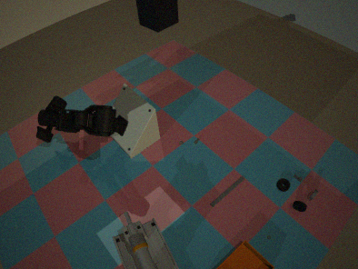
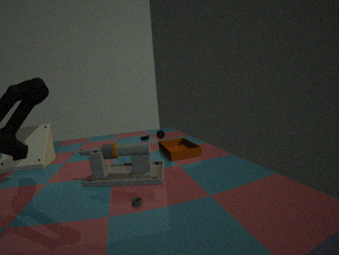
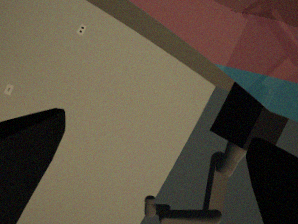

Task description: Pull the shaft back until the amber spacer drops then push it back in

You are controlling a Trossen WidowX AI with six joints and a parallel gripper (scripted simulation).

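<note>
Right now my gripper tip is 670 mm short of the shaft, 20 mm to the left of it and 20 mm above it. Round my gripper tip: orange tray 950 mm ahead, 110 mm to the left, 90 mm below; then grey bar 750 mm ahead, 320 mm to the left, 100 mm below; then amber spacer 700 mm ahead, 30 mm to the right, 20 mm below.
</note>
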